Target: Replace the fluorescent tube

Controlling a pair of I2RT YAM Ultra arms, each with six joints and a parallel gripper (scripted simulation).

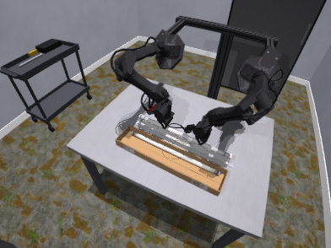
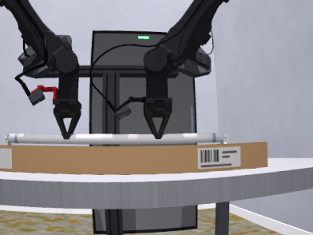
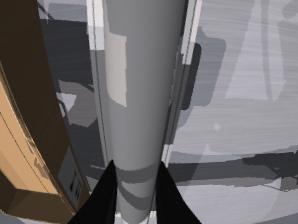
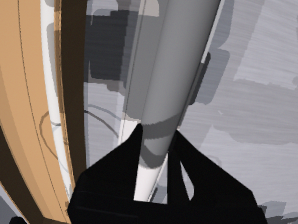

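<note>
My left hand is 120 mm to the left of the LED tube and 10 mm above it. From my left hand the other things lie so: light fixture: 120 mm to the right, 30 mm below; carton: 150 mm ahead, 130 mm to the right, 50 mm below; old fluorescent tube: 100 mm ahead, 130 mm to the right, 60 mm below.
Now: the LED tube 120 mm to the left of my right hand and 10 mm below it. Also, from my right hand: light fixture 120 mm to the left, 30 mm below; carton 160 mm ahead, 110 mm to the left, 60 mm below; old fluorescent tube 110 mm ahead, 110 mm to the left, 60 mm below.
</note>
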